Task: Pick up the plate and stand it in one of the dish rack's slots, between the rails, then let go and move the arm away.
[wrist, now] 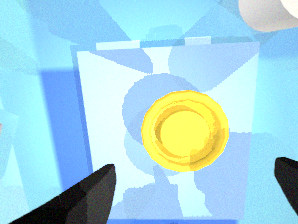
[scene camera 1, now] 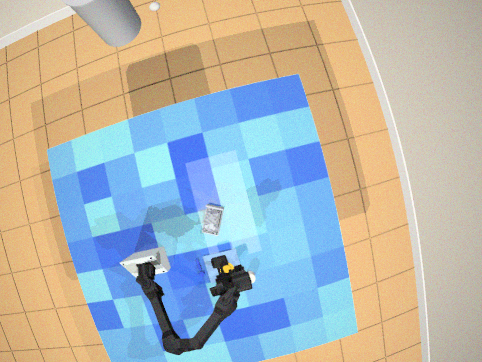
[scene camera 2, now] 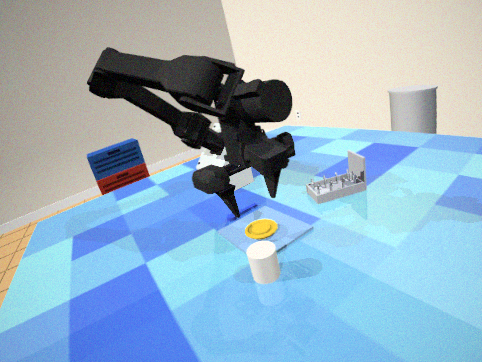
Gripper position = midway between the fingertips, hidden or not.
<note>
My gripper [scene camera 2: 256,207] is open and holds nothing. Further things: a plate [wrist: 184,131], a grey dish rack [scene camera 2: 354,181] and a white cylinder [scene camera 2: 262,256].
My gripper also shows in the wrist view [wrist: 192,168].
</note>
